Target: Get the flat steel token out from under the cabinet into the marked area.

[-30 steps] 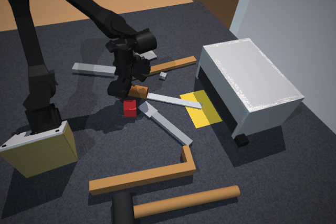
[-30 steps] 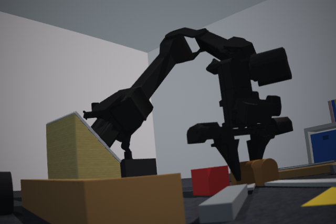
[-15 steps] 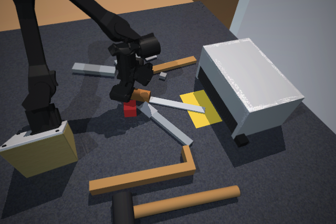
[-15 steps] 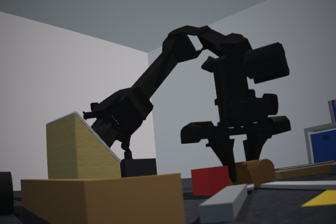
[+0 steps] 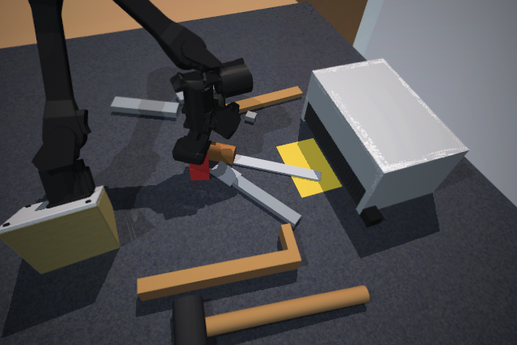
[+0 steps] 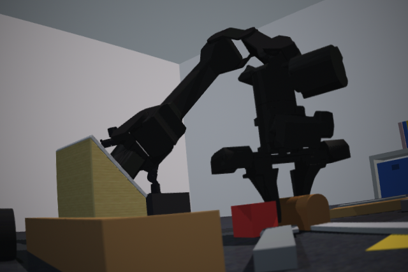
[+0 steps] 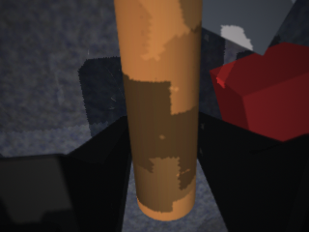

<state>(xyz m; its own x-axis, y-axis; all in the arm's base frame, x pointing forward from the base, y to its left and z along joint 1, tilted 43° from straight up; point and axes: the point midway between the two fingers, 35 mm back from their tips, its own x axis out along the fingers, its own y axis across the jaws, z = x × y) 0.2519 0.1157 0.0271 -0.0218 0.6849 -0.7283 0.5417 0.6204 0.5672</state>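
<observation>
Now: the red cube 5 cm to the right of my gripper tip, 2 cm behind it and 1 cm above it. From my gripper tip the other things lie so: grey bar 18 cm to the left, 9 cm behind; then small grey cube 15 cm ahead, 7 cm to the left; then wooden strip 16 cm ahead, 12 cm to the left.
</observation>
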